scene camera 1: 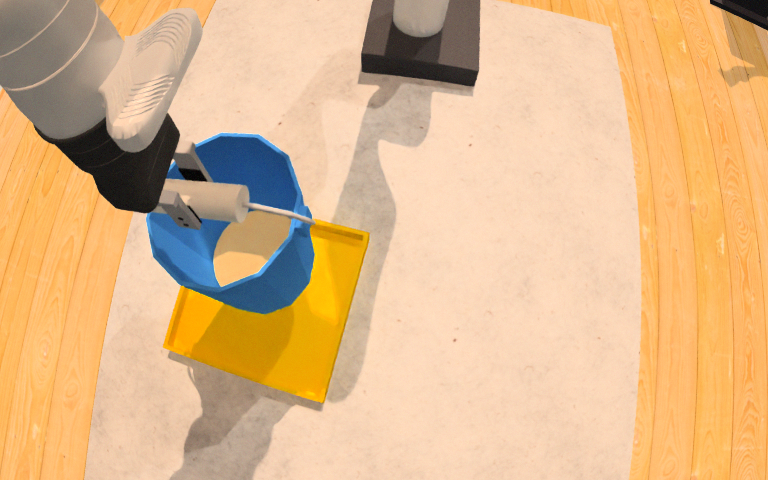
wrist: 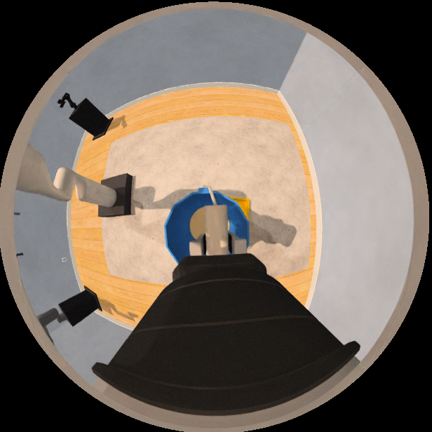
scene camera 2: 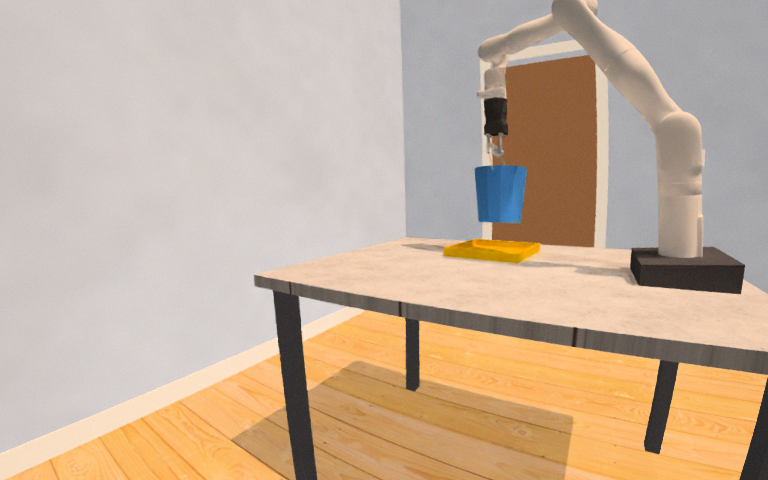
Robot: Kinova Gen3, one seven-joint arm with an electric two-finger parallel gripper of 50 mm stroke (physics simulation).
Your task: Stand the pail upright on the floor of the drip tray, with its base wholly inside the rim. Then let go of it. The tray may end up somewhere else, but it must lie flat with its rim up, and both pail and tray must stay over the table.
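Frame: origin at the arm's base, x ahead, y up, z right, level; millimetres.
Seen in the pictures: gripper, fingertip midpoint: (scene camera 1: 196,203) (scene camera 2: 494,153); arm's base at its link origin: (scene camera 1: 418,18) (scene camera 2: 679,253).
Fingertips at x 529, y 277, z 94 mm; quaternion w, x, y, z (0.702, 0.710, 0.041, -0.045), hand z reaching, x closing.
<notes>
Pixels of each thing's top centre, then the offset from my fingertips to it. "*": a spot on its surface instead. Level surfaces: height alone.
- blue pail at a spot on its surface: (scene camera 1: 283,291) * dx +22, dy -150, dz -67 mm
- pale cylindrical handle grip at its top centre: (scene camera 1: 182,189) (scene camera 2: 494,144) dx +0, dy +30, dz +3 mm
- yellow square drip tray at its top centre: (scene camera 1: 260,292) (scene camera 2: 493,245) dx +4, dy -309, dz +3 mm
- pale table top at its surface level: dy -337 mm
The blue pail (scene camera 1: 283,291) (scene camera 2: 500,195) (wrist: 179,220) hangs about upright in the air from its bail, with a visible gap between its base and the tray in scene view 2. My gripper (scene camera 1: 198,199) (scene camera 2: 495,149) (wrist: 216,240) is above the pail's mouth, shut on the pale cylindrical handle grip (scene camera 1: 226,202) (wrist: 216,222). The yellow square drip tray (scene camera 1: 308,365) (scene camera 2: 481,254) (wrist: 244,206) lies flat on the table, rim up, beneath the pail. In scene view 1 the pail hides the tray's upper left part; in the wrist view it hides most of the tray.
The pale table top (scene camera 1: 509,226) (scene camera 2: 368,271) (wrist: 240,145) carries the arm's dark base block (scene camera 1: 421,59) (scene camera 2: 685,274) (wrist: 126,195), off to one side of the tray. Table edges show beyond the tray, with wooden floor around them. Dark stands are on the floor in the wrist view.
</notes>
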